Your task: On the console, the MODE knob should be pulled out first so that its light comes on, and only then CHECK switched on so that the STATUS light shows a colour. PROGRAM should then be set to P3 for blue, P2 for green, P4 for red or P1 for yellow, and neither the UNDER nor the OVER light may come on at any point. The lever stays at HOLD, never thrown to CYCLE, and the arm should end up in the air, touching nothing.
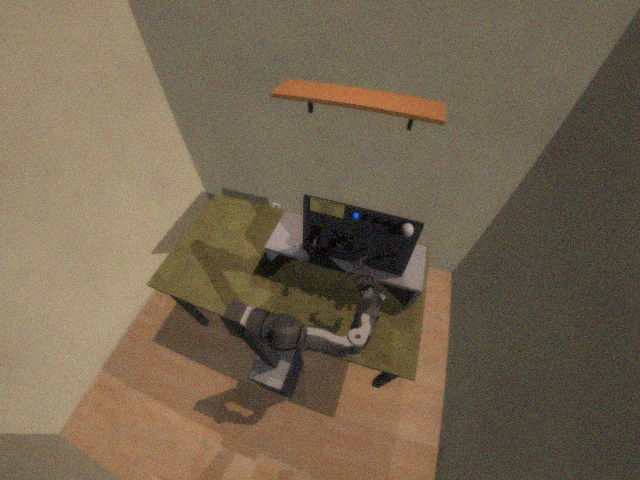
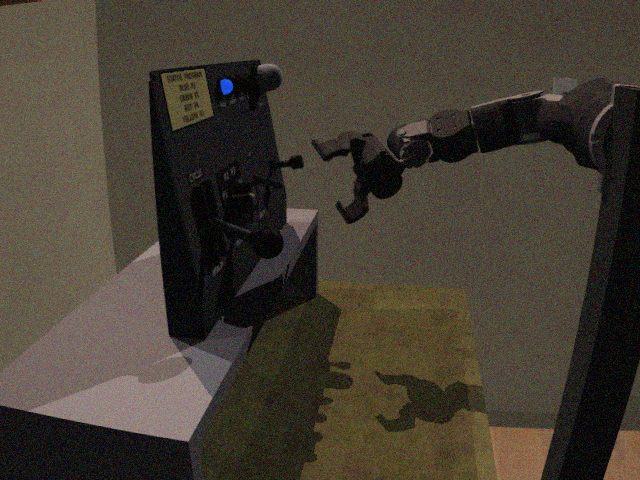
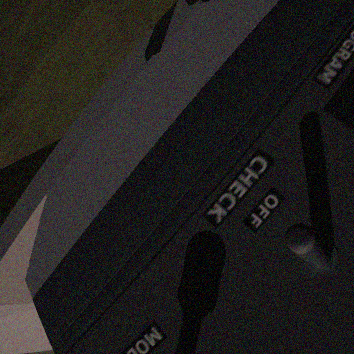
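Note:
The dark console (image 1: pixel 361 242) (image 2: pixel 186 149) stands upright. Its STATUS light (image 1: pixel 355 215) (image 2: pixel 226 86) glows blue. The MODE knob (image 2: pixel 294 162) sticks out from the panel on a thin stem. The CHECK switch (image 3: pixel 303 245) shows near its OFF label (image 3: pixel 264 212); I cannot tell its position. The PROGRAM label (image 3: pixel 337 62) is partly cut off, and the dial's setting is unreadable. The ball-ended lever (image 2: pixel 266 242) is low, away from the CYCLE label. No lit UNDER or OVER light shows. My gripper (image 2: pixel 328 176) is open and empty in the air, in front of the console, apart from the MODE knob.
A pale dome (image 1: pixel 407 229) (image 2: pixel 269 77) is at the console's top right. A yellow chart (image 1: pixel 326 207) (image 2: pixel 187 99) is at its top left. The console stands on a pale raised stand (image 1: pixel 284 235) (image 2: pixel 129 413) above the green table (image 1: pixel 392 341) (image 2: pixel 413 330). An orange shelf (image 1: pixel 356 98) hangs on the wall.

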